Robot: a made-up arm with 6 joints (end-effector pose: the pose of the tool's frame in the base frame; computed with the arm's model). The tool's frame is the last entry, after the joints.
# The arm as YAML. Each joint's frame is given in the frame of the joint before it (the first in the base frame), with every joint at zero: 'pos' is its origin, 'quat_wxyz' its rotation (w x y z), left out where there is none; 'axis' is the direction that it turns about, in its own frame. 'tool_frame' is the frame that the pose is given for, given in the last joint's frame.
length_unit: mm
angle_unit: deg
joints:
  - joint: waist
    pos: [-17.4, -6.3, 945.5]
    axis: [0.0, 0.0, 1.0]
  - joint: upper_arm
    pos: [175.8, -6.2, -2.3]
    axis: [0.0, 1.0, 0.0]
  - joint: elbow
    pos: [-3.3, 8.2, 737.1]
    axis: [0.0, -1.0, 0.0]
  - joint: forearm
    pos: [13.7, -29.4, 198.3]
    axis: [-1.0, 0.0, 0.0]
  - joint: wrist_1
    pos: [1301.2, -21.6, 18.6]
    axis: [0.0, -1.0, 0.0]
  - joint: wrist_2
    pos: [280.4, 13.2, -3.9]
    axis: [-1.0, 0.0, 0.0]
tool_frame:
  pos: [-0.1, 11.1, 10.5]
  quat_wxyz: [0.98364, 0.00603, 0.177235, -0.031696]
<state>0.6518 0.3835 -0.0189 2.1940 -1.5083 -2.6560</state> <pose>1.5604 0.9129 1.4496 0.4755 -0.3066 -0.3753</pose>
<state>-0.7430 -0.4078 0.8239 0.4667 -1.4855 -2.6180</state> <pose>0.1256 -0.3628 2.8659 2.2517 -1.1721 -0.3541</pose>
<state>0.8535 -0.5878 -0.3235 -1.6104 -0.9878 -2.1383</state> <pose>0.5860 0.9727 2.1158 -1.4490 -2.0191 -0.0255</pose>
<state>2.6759 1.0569 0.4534 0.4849 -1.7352 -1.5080</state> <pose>-1.6006 0.9733 0.5653 -1.2278 0.7871 0.2601</pose>
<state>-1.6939 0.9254 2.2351 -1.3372 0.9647 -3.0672</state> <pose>-0.3951 -0.8863 2.8851 0.3695 -0.4685 2.6676</pose>
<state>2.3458 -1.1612 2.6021 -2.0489 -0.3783 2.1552</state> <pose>1.0804 -1.2219 0.1249 2.6654 -1.4329 -0.7781</pose>
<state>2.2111 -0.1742 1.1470 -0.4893 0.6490 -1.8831</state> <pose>0.0448 0.1384 3.2451 -1.2077 -0.5545 -1.2733</pose>
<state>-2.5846 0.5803 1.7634 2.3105 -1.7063 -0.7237</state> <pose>-0.7365 -0.2006 2.8974 0.2039 0.5081 1.3991</pose>
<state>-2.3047 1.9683 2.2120 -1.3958 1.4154 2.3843</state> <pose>-1.6830 -1.3795 1.2262 -0.3623 -0.6087 2.2131</pose>
